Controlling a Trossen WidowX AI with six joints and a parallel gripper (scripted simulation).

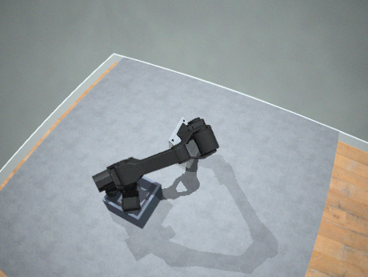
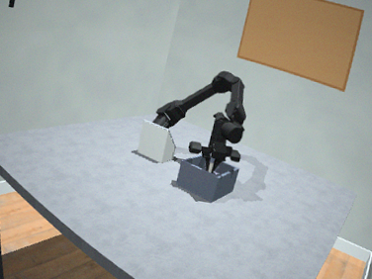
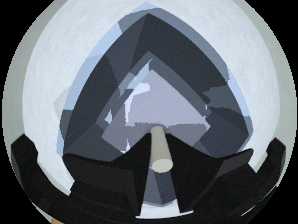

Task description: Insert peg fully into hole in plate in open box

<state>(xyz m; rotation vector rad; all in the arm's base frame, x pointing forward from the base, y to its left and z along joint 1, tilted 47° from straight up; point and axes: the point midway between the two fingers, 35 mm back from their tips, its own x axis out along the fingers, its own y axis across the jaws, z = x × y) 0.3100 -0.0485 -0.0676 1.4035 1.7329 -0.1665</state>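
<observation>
My gripper is now 40 mm above the pale peg. Round my hand: blue-grey box: 70 mm below.
</observation>
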